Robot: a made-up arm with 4 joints.
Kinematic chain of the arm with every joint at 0, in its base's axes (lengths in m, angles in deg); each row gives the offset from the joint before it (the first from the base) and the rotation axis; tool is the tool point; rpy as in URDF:
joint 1: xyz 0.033 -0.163 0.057 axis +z
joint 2: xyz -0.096 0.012 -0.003 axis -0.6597 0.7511 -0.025
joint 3: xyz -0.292 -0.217 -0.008 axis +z
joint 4: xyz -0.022 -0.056 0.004 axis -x
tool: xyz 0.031 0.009 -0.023 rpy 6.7 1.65 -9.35
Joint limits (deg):
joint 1: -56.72..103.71
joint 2: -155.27..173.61
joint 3: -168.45..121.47
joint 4: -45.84..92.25
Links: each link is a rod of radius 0.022 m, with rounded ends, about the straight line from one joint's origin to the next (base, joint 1, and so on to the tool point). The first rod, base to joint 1, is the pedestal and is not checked.
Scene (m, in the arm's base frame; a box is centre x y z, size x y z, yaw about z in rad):
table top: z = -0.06
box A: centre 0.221 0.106 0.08 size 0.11 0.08 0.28 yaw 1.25
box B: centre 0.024 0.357 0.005 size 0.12 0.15 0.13 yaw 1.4
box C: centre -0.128 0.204 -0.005 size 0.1 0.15 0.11 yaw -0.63
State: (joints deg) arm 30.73 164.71 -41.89 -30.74
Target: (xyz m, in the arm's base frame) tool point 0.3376 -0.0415 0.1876
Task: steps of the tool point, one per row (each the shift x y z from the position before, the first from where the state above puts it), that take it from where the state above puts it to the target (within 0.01 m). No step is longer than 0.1 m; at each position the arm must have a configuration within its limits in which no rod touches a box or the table.
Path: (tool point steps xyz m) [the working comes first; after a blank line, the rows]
Joints at the target: -36.19 163.57 -44.25 -21.75
Straight joint move there: touches box A.

1: 0.0559 -0.0257 0.0520
2: 0.0415 -0.0393 0.0486
3: 0.0237 -0.0465 0.0445
4: 0.0048 -0.0465 0.0393
5: 0.0325 -0.0339 -0.0008
6: 0.0245 -0.0400 -0.0007
7: 0.0155 -0.0442 -0.0006
8: 0.0434 0.0139 -0.0489
9: 0.0334 0.0244 -0.0576
10: 0.0201 0.0316 -0.0647

